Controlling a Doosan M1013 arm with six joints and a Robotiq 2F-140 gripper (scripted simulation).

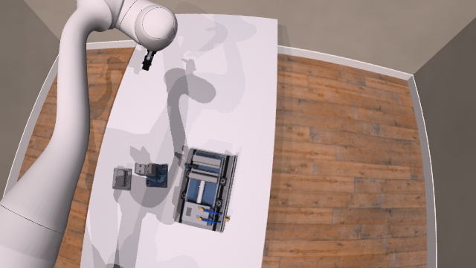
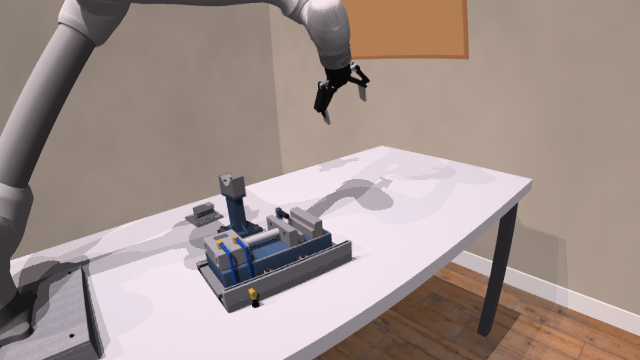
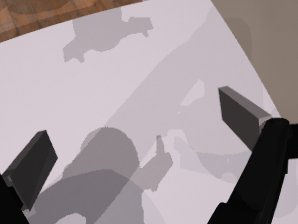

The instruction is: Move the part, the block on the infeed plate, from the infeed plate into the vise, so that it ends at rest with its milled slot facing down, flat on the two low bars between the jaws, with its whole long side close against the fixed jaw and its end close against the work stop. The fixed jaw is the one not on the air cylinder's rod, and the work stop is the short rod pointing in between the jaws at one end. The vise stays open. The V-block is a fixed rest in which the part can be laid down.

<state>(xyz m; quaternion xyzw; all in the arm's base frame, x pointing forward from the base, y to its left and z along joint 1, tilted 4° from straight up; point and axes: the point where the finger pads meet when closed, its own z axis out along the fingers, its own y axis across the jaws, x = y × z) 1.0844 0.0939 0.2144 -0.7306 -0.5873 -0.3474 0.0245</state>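
My hand is 480 mm past the part, 120 mm to the right of it and 240 mm above it. From my hand the other things lie so: blue post (440 mm behind, 30 mm to the right, 210 mm below); fixed jaw (370 mm behind, 240 mm to the right, 190 mm below); moving jaw (430 mm behind, 230 mm to the right, 190 mm below).
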